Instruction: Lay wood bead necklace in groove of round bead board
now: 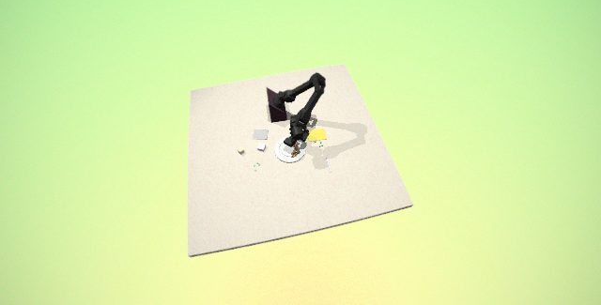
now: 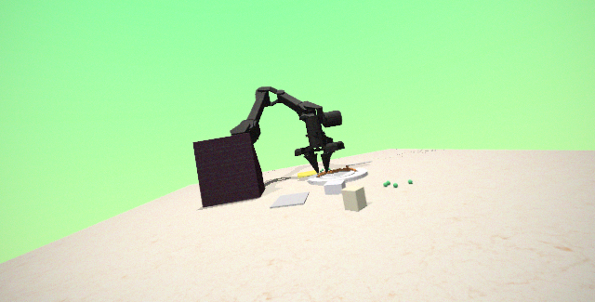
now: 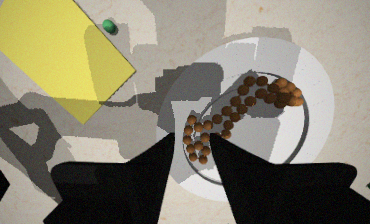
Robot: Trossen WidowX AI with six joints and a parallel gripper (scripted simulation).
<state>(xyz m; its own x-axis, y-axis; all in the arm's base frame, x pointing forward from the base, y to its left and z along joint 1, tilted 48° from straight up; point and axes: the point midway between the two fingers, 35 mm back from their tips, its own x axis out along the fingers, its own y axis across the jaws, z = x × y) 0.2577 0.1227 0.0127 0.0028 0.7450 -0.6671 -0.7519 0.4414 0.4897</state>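
Now: gripper tip 50 mm to the left of the round white bead board, 40 mm short of it and 10 mm above it. Also, from my gripper tip: thin white strip 190 mm ahead, 180 mm to the left, 20 mm below; yellow card 150 mm to the left, 40 mm behind, 20 mm below; grey flat plate 230 mm to the right, 120 mm behind, 20 mm below.
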